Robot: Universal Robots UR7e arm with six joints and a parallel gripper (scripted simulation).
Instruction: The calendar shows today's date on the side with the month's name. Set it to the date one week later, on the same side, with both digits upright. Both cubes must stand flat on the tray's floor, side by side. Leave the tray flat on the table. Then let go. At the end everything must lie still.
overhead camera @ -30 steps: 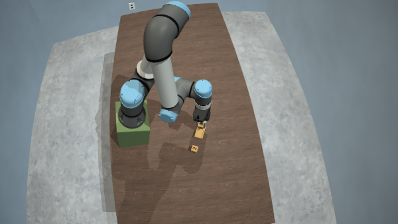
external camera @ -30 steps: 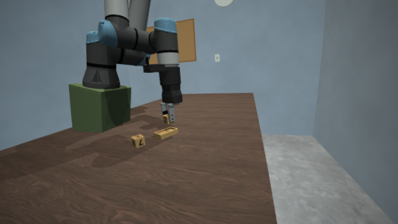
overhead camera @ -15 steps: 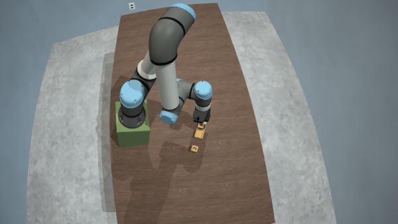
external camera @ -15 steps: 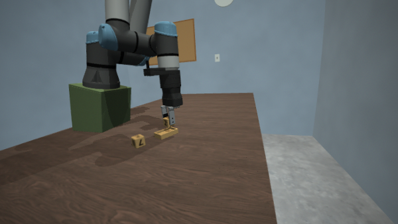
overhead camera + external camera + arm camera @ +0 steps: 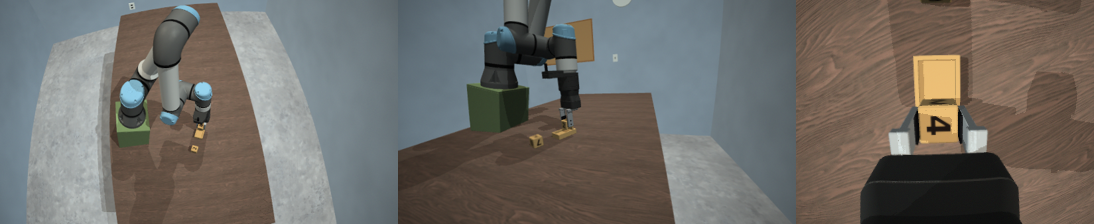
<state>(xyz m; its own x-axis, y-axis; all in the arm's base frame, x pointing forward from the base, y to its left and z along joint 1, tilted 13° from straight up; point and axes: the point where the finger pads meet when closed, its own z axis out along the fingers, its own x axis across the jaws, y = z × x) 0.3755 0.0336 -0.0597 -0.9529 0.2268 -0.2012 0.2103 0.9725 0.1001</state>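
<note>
The wooden cube lies 1 cm below my hand. From my hand the other things lie so: wooden calendar tray (4 cm below, 2 cm to the right).
</note>
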